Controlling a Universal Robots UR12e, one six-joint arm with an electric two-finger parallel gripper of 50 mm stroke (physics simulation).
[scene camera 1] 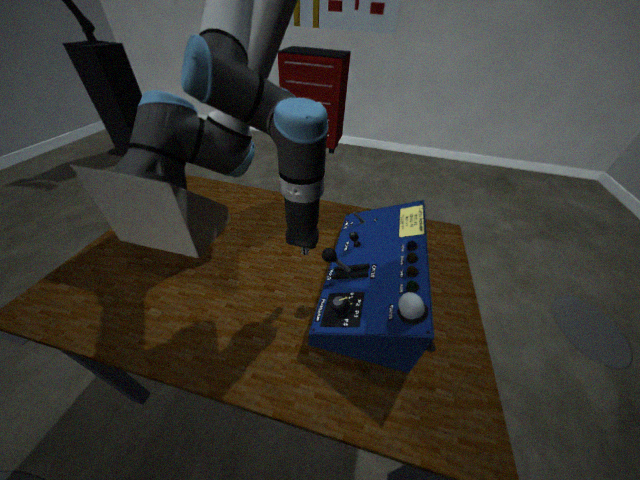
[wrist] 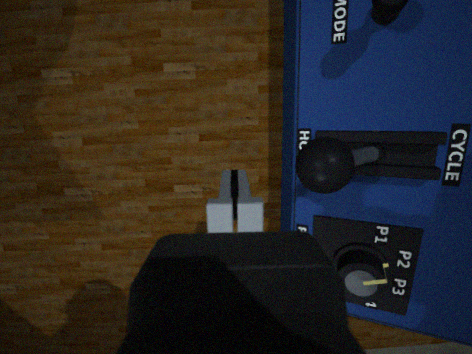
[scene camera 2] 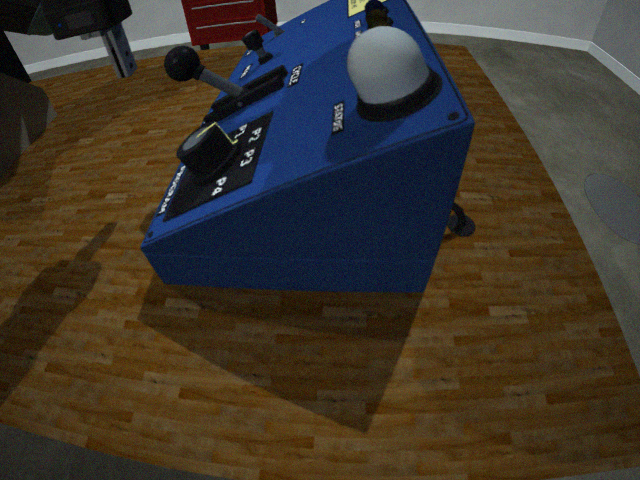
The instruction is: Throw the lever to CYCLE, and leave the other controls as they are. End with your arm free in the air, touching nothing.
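Places are measured from the arm's base along level axes (x ahead, y left, z up), in centimetres.
Pixels of known places: gripper, fingertip midpoint: (scene camera 1: 305,252) (wrist: 234,184) (scene camera 2: 127,73); arm's base, link origin: (scene camera 1: 151,185).
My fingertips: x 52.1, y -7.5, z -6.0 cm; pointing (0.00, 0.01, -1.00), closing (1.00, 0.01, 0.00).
Ahead of a thing's pixels: the offset from my fingertips to its top centre. "*": to the spot under its first point.
The lever has a black ball {dx +6.4, dy +1.2, dz +1.7 cm} (scene camera 1: 329,254) (scene camera 2: 181,63) (wrist: 326,165) on a grey rod. It leans to the slot end away from the CYCLE label {* dx +18.9, dy +1.3, dz -2.8 cm} (scene camera 1: 373,271) (scene camera 2: 295,74) (wrist: 455,155), over the label starting "HO", which the ball partly hides in the wrist view. The lever stands on the blue sloped console (scene camera 1: 385,248) (scene camera 2: 310,222) (wrist: 375,90). My gripper (scene camera 1: 305,251) (scene camera 2: 125,71) (wrist: 234,184) is shut with nothing between its fingers. It hangs in the air over the table, beside the console's low edge and the lever ball, apart from both.
The PROGRAM knob {dx +12.5, dy -10.7, dz -1.7 cm} (scene camera 1: 339,302) (scene camera 2: 206,149) (wrist: 361,280) and the MODE knob {dx +11.4, dy +13.3, dz -1.0 cm} (scene camera 1: 354,236) (scene camera 2: 253,40) (wrist: 387,10) flank the lever. A small toggle {dx +11.1, dy +25.3, dz -1.8 cm} (scene camera 1: 357,218) (scene camera 2: 268,24), a white STATUS dome {* dx +26.9, dy -13.1, dz +5.7 cm} (scene camera 1: 412,305) (scene camera 2: 387,64) and several dark round parts are also on the console. A grey panel (scene camera 1: 144,211) stands left.
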